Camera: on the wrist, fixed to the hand. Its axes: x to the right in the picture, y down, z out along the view.
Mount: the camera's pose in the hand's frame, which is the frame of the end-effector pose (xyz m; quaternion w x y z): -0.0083 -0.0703 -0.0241 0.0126 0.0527 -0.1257 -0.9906
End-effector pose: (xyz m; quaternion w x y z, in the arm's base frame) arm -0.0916 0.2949 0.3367 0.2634 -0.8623 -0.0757 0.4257
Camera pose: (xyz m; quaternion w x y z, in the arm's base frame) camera -0.0716 0.3423 0.3910 0.4610 0.1315 -0.8659 -0.1432
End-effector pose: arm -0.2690 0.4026 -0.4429 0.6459 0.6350 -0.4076 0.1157
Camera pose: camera -0.2183 0.4160 -0.4962 0.0381 0.4604 0.5488 -0.6967
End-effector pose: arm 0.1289 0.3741 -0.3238 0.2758 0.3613 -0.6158 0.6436
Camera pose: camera 0.1870 0.4050 -0.2883 0.5446 0.7100 0.3494 -0.2781
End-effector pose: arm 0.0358 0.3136 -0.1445 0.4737 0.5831 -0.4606 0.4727
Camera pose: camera 0.1012 0.3471 -0.1584 0.3856 0.5480 0.5372 -0.5123
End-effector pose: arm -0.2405 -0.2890 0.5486 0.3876 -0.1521 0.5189 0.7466
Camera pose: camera -0.1875 -0.3027 0.4976 0.8177 -0.4017 -0.1535 -0.3828
